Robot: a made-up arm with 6 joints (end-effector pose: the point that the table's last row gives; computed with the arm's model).
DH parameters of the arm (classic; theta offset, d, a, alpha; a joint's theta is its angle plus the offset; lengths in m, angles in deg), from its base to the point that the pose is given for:
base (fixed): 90 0.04 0 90
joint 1: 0 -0.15 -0.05 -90
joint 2: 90 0.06 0.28 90
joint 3: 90 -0.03 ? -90
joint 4: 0 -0.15 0.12 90
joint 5: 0 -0.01 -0.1 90
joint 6: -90 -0.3 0.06 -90
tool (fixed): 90 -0.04 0 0
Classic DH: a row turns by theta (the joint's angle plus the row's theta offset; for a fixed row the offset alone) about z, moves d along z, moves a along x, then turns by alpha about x.
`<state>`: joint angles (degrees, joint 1 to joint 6).
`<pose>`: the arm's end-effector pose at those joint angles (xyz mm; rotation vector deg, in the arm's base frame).
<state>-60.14 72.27 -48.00 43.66 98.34 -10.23</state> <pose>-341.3 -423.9 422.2 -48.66 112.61 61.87</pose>
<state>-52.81 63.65 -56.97 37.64 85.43 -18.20</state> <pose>-380.0 -394.2 262.7 -29.03 85.33 61.39</pose>
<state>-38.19 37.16 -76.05 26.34 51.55 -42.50</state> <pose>-394.9 -167.6 119.7 23.40 23.93 58.93</pose>
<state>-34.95 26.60 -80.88 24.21 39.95 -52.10</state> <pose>-411.3 -95.7 141.0 37.19 5.31 60.44</pose>
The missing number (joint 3, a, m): 0.18
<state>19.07 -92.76 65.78 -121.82 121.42 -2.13</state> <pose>-186.4 -31.7 622.8 36.45 -141.93 19.18</pose>
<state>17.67 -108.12 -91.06 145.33 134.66 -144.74</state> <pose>-58.2 544.8 -182.8 131.07 65.86 -30.52</pose>
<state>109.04 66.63 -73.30 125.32 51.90 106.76</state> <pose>-438.5 23.7 -449.0 -67.01 157.49 23.00</pose>
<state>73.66 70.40 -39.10 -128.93 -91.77 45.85</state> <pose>-587.5 -62.3 -189.2 -78.49 -136.27 -82.10</pose>
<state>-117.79 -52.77 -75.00 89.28 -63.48 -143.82</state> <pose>-747.3 117.8 -159.9 61.66 90.12 116.53</pose>
